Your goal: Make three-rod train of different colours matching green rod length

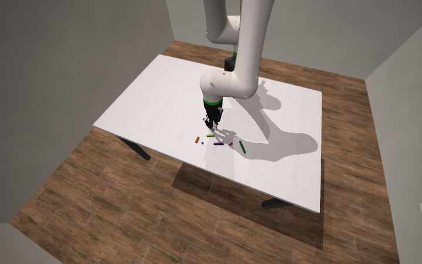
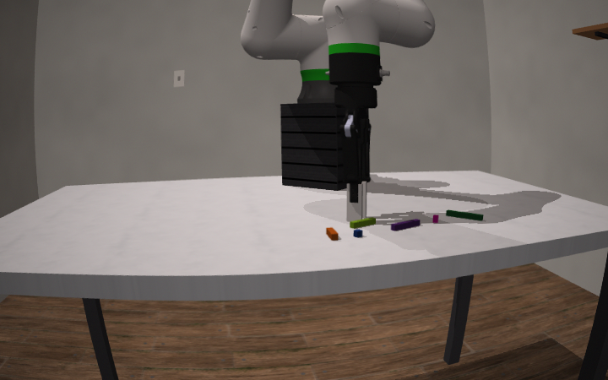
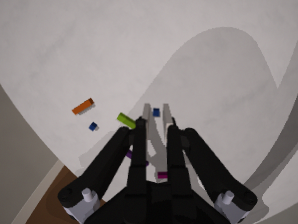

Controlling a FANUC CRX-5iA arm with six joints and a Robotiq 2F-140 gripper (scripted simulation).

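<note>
Now: hand 50 mm short of the lime rod, 10 mm to the right of it and 30 mm above it. Also, from my hand: magenta rod (30 mm ahead, 140 mm to the left, 30 mm below); orange rod (110 mm ahead, 50 mm to the right, 30 mm below); purple rod (70 mm ahead, 80 mm to the left, 30 mm below).
</note>
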